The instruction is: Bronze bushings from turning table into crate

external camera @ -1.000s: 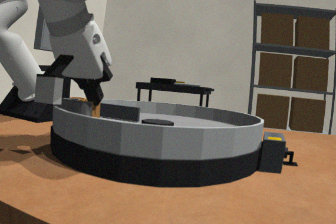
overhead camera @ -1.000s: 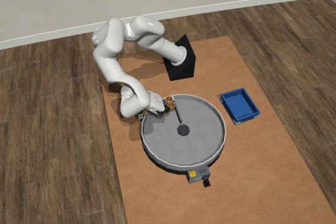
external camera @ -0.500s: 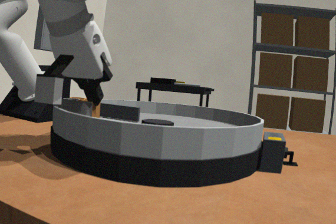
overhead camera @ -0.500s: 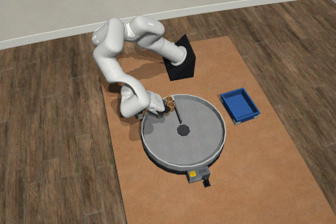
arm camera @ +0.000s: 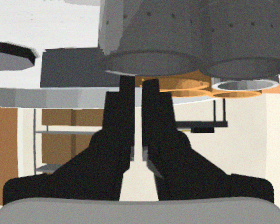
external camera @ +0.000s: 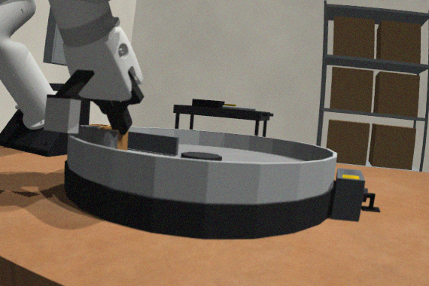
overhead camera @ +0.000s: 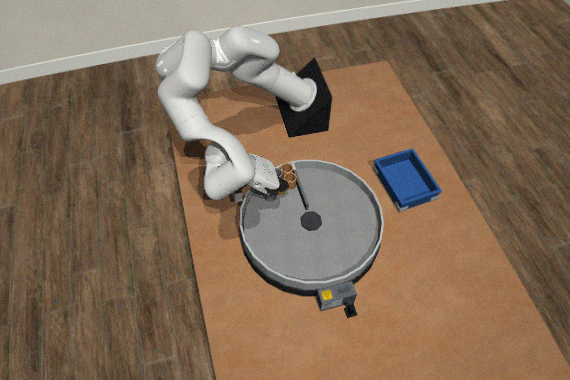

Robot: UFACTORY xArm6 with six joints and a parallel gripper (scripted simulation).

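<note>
The blue crate is 40 mm ahead of my hand, 420 mm to the left of it and 80 mm below it. Round my hand: turning table 140 mm ahead, 60 mm to the left, 60 mm below.
</note>
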